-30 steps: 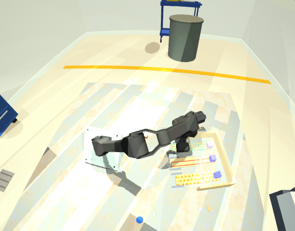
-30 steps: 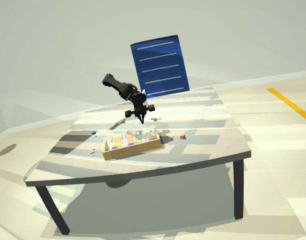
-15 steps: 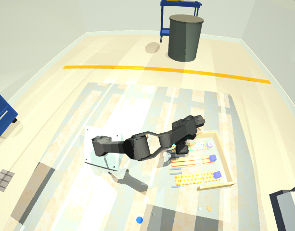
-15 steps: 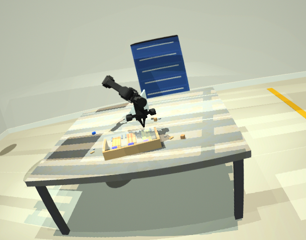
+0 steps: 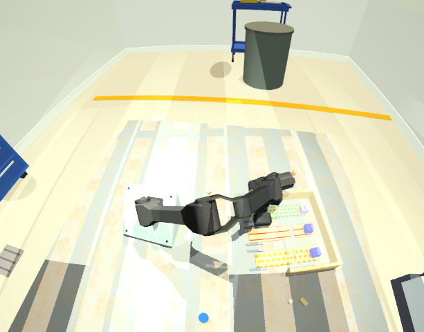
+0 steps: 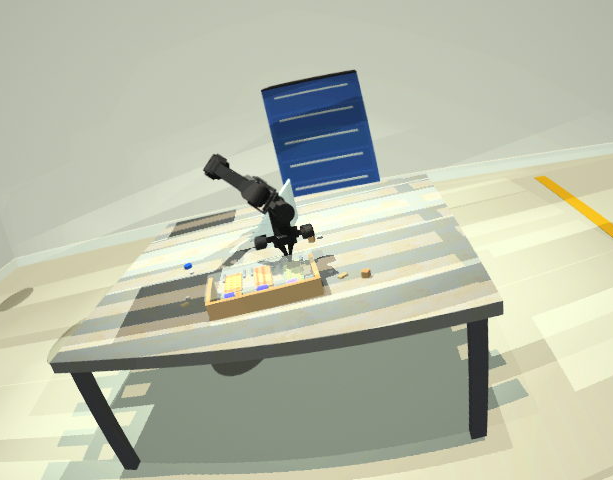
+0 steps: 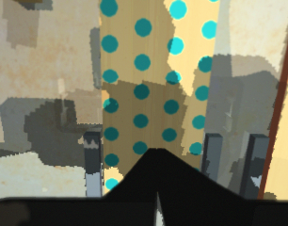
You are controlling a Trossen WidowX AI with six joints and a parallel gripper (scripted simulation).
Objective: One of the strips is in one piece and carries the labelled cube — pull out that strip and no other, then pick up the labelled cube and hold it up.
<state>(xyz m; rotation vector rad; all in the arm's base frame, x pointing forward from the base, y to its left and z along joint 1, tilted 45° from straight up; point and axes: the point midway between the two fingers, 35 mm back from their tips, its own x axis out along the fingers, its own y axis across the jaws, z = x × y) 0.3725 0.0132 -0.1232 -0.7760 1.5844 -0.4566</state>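
Right now the cyan-dotted strip is 9 cm ahead of my gripper tip, 2 cm to the left of it and 1 cm below it. Also, from my gripper tip: labelled cube 20 cm ahead, 4 cm to the left, 1 cm above; blue disc 13 cm behind, 41 cm to the right, 1 cm below.
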